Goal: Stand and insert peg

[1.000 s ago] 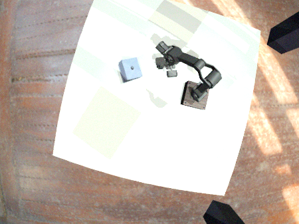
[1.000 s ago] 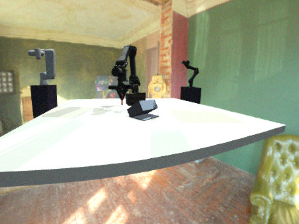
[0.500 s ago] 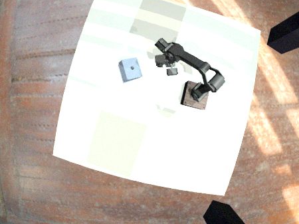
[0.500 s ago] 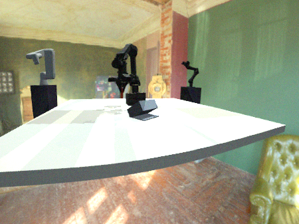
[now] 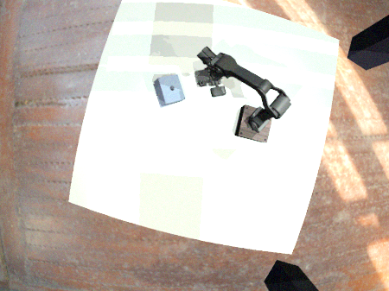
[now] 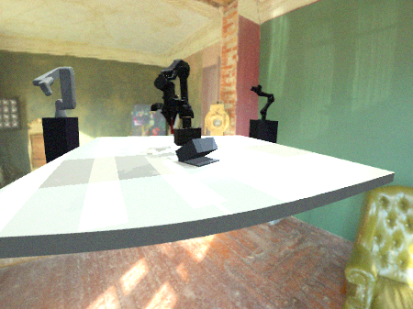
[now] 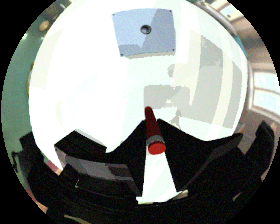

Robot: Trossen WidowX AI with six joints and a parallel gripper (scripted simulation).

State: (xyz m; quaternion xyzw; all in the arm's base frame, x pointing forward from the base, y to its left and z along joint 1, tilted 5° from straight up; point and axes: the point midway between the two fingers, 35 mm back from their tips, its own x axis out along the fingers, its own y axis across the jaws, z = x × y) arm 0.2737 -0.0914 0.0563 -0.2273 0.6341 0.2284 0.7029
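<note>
Right now the sloped panel is 16 cm ahead of my gripper tip, 11 cm to the left of it and 9 cm below it. Round my gripper tip: red peg 2 cm above.
</note>
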